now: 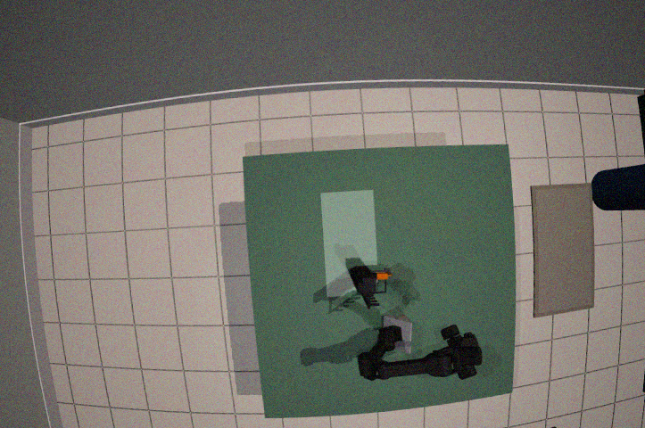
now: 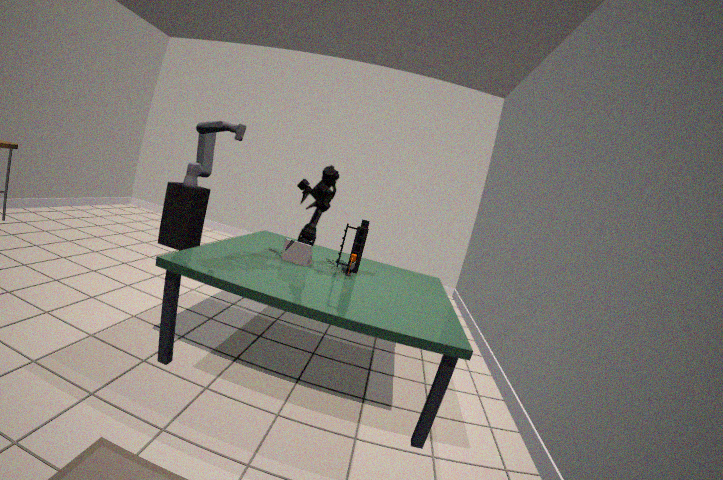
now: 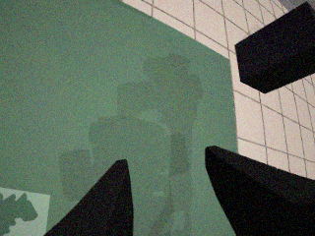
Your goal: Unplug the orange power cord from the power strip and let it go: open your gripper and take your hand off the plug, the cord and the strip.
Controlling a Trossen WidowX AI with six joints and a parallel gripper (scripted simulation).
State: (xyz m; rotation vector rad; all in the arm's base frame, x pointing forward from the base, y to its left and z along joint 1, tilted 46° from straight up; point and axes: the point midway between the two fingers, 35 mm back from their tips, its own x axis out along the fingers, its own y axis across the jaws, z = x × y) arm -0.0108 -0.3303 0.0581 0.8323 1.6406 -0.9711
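Now: the orange plug 28 cm ahead of my gripper tip, 28 cm to the left of it and 21 cm below it.
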